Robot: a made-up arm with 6 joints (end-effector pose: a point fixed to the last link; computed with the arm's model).
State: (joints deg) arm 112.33 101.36 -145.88 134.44 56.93 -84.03
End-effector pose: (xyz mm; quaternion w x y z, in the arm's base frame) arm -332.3 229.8 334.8 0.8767 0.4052 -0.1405 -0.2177
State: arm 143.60 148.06 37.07 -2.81 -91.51 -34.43
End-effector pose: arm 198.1 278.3 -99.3 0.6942 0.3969 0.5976 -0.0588
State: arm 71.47 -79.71 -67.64 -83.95 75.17 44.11
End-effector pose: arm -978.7 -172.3 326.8 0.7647 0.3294 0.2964 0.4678
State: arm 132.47 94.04 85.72 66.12 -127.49 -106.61
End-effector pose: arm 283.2 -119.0 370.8 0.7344 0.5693 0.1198 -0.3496
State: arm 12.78 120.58 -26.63 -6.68 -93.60 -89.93
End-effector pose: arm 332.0 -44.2 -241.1 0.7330 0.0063 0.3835 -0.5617
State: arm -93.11 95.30 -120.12 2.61 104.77 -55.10
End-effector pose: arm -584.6 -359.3 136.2 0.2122 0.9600 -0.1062 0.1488
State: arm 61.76 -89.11 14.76 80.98 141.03 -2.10
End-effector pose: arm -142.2 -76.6 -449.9 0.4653 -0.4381 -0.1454 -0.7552
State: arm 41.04 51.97 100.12 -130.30 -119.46 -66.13
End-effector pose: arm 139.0 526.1 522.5 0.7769 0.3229 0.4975 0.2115
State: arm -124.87 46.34 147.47 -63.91 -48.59 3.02
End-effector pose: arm -287.9 148.2 503.6 0.7690 0.3580 -0.4956 0.1866
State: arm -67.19 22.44 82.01 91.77 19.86 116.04
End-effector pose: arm -64.6 450.4 120.6 0.9394 0.2878 -0.1861 -0.0043
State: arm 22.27 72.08 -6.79 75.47 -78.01 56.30
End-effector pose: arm -276.8 271.9 229.1 0.6630 0.4455 -0.4342 0.4164
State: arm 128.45 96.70 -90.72 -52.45 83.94 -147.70
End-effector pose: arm 504.8 -174.4 265.8 0.1184 0.0177 0.3261 0.9377
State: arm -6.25 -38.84 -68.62 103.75 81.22 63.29
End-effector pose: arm 320.3 100.5 -166.6 0.1006 -0.2457 -0.1011 -0.9588
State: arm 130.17 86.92 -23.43 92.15 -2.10 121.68
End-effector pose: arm -57.5 -97.9 487.2 0.3649 0.2708 0.7954 0.4010
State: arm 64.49 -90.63 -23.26 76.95 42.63 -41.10
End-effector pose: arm -228.0 -165.8 -287.5 0.1043 -0.8019 -0.2637 -0.5258
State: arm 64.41 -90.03 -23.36 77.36 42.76 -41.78
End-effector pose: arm -232.6 -166.0 -286.1 0.1007 -0.8034 -0.2572 -0.5275
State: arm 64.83 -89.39 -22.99 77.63 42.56 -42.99
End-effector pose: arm -239.3 -170.9 -280.5 0.0927 -0.8066 -0.2553 -0.5250
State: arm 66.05 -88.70 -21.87 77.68 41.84 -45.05
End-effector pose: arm -248.7 -183.3 -267.7 0.0773 -0.8119 -0.2611 -0.5163
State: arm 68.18 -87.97 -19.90 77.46 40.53 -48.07
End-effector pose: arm -259.7 -203.7 -245.8 0.0531 -0.8182 -0.2766 -0.5013
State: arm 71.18 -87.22 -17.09 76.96 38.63 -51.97
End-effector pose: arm -269.6 -230.8 -214.1 0.0195 -0.8225 -0.3029 -0.4811
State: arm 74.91 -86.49 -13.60 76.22 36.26 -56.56
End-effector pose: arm -275.3 -261.2 -173.4 0.0225 0.8209 0.3393 0.4587
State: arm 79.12 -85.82 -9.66 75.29 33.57 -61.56
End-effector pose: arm -275.1 -290.7 -126.4 0.0703 0.8104 0.3834 0.4374
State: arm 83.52 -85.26 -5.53 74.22 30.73 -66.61
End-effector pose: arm -269.2 -315.1 -77.2 0.1201 0.7896 0.4314 0.4195
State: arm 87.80 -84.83 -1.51 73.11 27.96 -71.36
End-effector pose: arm -259.8 -332.5 -30.8 0.1675 0.7601 0.4786 0.4065
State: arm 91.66 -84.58 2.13 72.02 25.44 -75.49
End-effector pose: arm -249.5 -342.9 9.0 0.2088 0.7258 0.5207 0.3982
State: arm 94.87 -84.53 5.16 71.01 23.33 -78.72
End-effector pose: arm -240.3 -348.0 39.6 0.2411 0.6923 0.5549 0.3932
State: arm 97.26 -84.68 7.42 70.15 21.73 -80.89
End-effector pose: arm -233.0 -349.9 60.5 0.2637 0.6647 0.5800 0.3901
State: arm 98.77 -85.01 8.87 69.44 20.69 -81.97
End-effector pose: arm -227.9 -350.2 72.0 0.2766 0.6466 0.5962 0.3873
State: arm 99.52 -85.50 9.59 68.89 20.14 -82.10
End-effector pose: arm -224.2 -350.0 75.9 0.2815 0.6379 0.6049 0.3846
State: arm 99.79 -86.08 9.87 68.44 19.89 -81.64
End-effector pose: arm -221.4 -349.6 75.5 0.2816 0.6355 0.6093 0.3815
